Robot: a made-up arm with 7 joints.
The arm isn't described. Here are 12 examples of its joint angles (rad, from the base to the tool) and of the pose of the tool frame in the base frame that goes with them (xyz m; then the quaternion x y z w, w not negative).
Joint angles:
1: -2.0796 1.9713 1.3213 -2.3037 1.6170 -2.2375 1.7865
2: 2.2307 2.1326 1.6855 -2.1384 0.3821 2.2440 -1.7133
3: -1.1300 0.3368 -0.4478 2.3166 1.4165 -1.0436 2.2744
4: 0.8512 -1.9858 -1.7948 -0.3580 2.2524 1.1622 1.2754
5: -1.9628 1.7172 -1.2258 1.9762 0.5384 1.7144 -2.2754
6: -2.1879 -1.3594 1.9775 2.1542 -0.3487 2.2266 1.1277
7: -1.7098 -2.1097 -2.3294 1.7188 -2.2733 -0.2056 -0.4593
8: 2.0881 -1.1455 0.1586 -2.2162 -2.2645 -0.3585 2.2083
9: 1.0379 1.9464 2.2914 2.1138 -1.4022 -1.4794 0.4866
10: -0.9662 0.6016 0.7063 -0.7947 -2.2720 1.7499 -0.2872
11: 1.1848 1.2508 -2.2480 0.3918 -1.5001 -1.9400 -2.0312
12: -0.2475 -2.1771 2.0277 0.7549 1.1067 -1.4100 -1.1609
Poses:
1: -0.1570 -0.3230 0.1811 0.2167 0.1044 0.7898 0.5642
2: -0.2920 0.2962 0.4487 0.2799 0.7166 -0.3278 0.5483
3: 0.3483 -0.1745 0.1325 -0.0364 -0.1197 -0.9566 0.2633
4: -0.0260 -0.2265 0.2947 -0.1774 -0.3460 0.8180 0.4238
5: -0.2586 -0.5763 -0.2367 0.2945 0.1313 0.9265 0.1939
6: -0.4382 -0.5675 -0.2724 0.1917 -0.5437 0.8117 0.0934
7: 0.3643 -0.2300 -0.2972 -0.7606 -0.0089 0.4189 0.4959
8: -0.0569 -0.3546 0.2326 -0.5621 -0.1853 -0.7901 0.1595
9: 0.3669 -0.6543 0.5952 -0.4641 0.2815 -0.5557 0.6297
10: 0.1832 -0.0259 -0.3346 -0.3229 -0.1460 0.6952 0.6254
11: -0.3342 -0.7595 0.6232 -0.8450 0.1941 -0.2342 0.4398
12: 0.5260 0.1597 -0.2825 0.0918 -0.2477 0.5709 0.7773
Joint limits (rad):
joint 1: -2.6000..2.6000
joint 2: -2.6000..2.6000
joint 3: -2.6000..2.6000
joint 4: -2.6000..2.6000
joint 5: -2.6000..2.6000
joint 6: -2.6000..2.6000
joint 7: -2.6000..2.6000
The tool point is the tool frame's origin. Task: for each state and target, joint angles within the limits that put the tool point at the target. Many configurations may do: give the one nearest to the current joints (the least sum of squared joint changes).
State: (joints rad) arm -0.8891 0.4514 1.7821 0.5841 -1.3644 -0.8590 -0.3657
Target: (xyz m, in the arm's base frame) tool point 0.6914 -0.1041 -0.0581
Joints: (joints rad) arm -0.4202 0.3735 1.3899 0.8443 -1.6345 -0.4065 -0.3223
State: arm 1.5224 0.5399 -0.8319 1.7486 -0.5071 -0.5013 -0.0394
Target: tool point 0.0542 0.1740 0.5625
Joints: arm 1.2231 0.9251 -0.4266 1.9578 -0.6465 -0.7472 -0.3807
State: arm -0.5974 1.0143 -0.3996 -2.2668 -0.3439 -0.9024 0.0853
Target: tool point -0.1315 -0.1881 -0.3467
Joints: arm -1.0983 1.0009 -0.1762 -2.3723 -0.1573 -1.3373 0.2261
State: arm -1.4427 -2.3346 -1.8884 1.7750 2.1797 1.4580 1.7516
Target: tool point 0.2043 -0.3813 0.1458
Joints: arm -1.0559 -2.1282 -2.0594 1.2653 2.1176 1.9521 1.7900
